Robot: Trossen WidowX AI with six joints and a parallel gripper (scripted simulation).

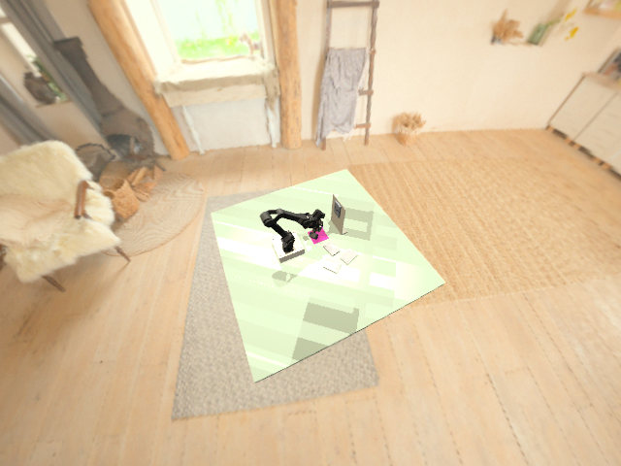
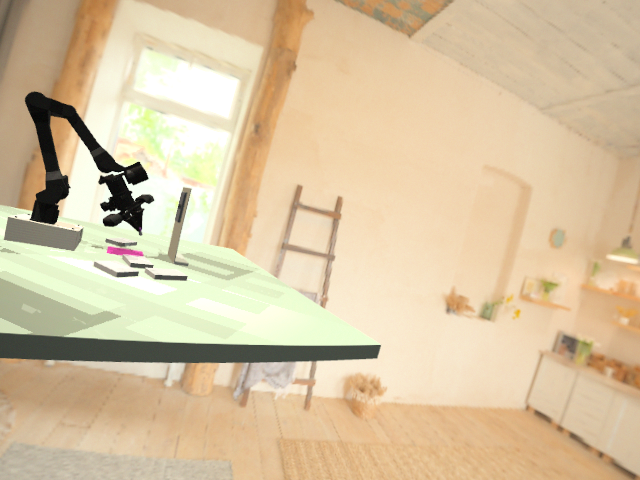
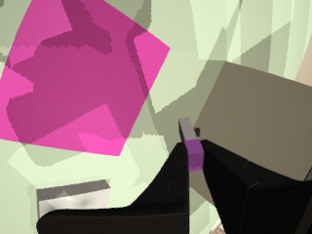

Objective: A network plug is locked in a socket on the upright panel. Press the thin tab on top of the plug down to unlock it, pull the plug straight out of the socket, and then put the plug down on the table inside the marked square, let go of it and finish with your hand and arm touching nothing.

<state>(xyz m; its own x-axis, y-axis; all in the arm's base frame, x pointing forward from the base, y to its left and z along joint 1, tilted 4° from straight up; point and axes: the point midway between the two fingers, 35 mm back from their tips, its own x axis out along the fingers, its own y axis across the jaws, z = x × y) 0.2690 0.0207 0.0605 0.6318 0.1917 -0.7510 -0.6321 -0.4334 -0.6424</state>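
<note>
Now: gripper tip 9 cm above the magenta marked square, 3 cm past it and 1 cm to the right of it. The rest, counted from my gripper tip: upright panel (14 cm ahead, 4 cm above); plug (right at my gripper tip).
</note>
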